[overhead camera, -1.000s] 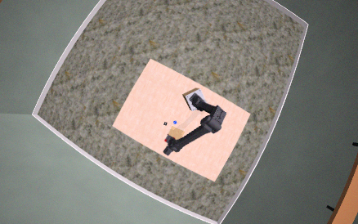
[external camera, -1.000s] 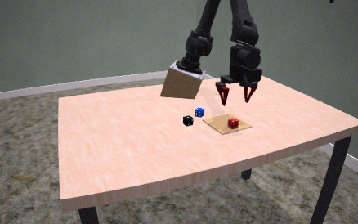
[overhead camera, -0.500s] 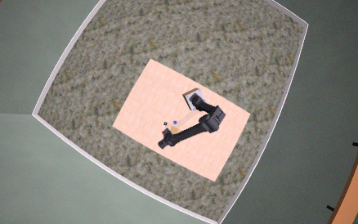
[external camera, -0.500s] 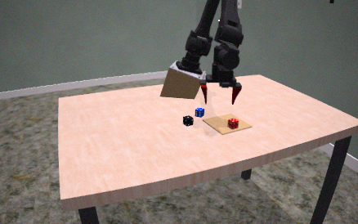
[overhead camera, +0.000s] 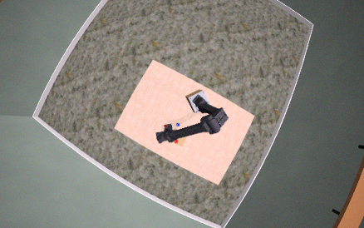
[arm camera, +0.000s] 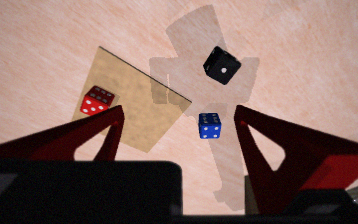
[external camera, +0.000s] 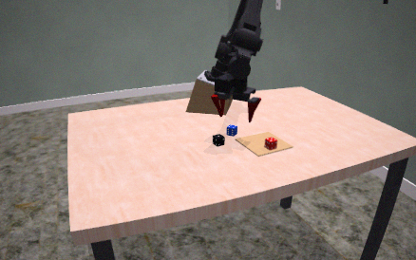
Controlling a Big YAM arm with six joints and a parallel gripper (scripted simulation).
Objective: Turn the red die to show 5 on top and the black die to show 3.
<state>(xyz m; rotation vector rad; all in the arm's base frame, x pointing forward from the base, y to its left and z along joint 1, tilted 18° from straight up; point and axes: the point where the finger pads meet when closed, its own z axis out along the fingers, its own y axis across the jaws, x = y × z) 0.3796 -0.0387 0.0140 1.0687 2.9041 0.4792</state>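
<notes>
Now: the black die 2 cm behind my hand, 5 cm to the right of it and 9 cm below it. The rest, counted from my hand: red die: 4 cm ahead, 11 cm to the left, 8 cm below; blue die: 10 cm behind, 2 cm to the left, 9 cm below; tan mat: 10 cm to the left, 10 cm below.
</notes>
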